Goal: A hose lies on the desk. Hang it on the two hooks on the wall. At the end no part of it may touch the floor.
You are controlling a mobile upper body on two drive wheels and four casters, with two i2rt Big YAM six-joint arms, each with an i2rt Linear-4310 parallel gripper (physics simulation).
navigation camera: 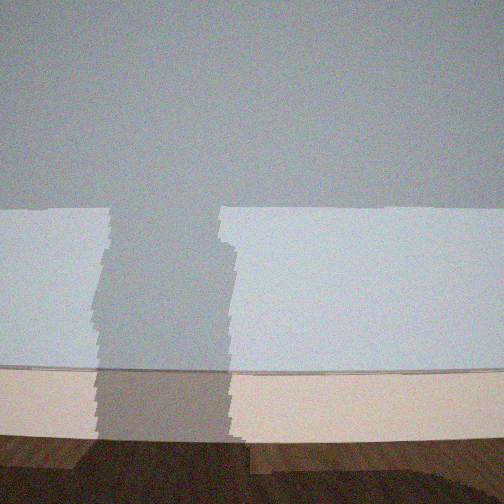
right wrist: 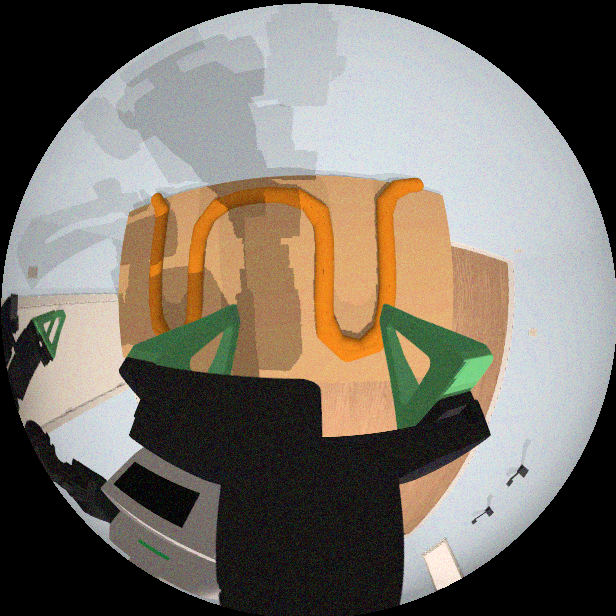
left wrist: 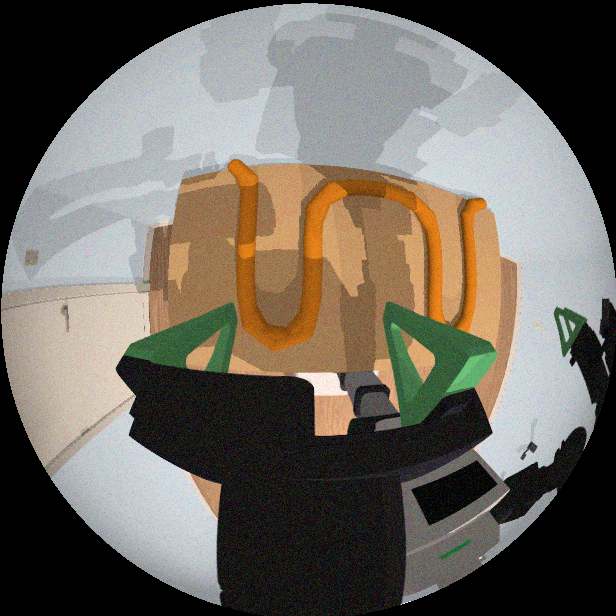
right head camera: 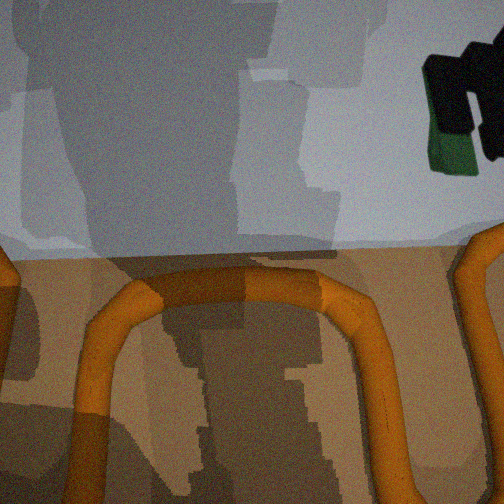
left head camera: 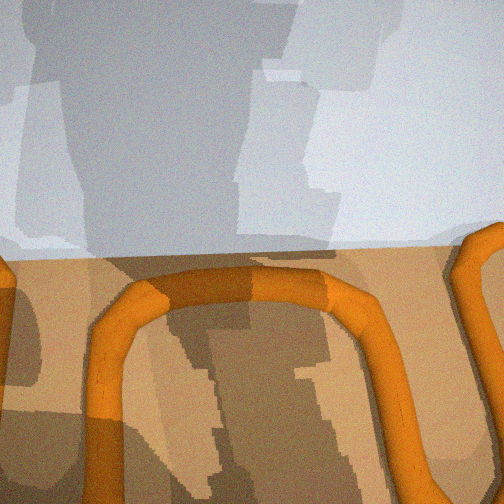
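The orange hose [left head camera: 235, 285] lies in a W-shaped wave on the brown desk [left head camera: 280, 390], against the pale wall. It also shows in the right head view [right head camera: 240, 285] and in both wrist views [left wrist: 313, 252] [right wrist: 324, 252]. My left gripper [left wrist: 310, 321] is open and empty, held in the air short of the desk. My right gripper [right wrist: 307, 321] is open and empty too; it shows at the upper right of the right head view [right head camera: 450, 115], in front of the wall. Two small dark hooks [right wrist: 520, 471] [right wrist: 487, 510] sit on the wall at the right.
A cream door [left wrist: 68, 344] stands at the left. My grey base [left wrist: 453, 517] is below the arms. The navigation view shows only the wall [navigation camera: 350, 290] and the skirting board [navigation camera: 360, 405] close ahead under the desk.
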